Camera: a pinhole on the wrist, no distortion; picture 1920 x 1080 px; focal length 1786.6 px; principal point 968.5 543.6 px. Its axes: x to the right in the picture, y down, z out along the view. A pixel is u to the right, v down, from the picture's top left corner.
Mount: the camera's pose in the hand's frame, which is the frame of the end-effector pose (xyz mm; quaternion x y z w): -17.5 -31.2 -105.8 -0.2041 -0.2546 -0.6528 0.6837
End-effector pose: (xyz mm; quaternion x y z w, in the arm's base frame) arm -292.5 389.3 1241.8 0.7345 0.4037 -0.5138 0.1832
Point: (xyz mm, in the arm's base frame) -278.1 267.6 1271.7
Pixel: 1091 193
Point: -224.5 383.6 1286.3
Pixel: 310 404
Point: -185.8 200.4 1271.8
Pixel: 425 228
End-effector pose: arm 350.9 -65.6 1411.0 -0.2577 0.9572 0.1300 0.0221
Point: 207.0 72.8 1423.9
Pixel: outside the picture
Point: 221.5 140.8 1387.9
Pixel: 423 886
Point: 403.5 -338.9 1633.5
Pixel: behind the camera
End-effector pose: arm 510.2 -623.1 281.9 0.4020 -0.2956 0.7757 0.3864
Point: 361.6 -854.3 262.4
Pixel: 503 560
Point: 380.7 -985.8 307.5
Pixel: 797 531
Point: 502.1 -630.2 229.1
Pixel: 1164 186
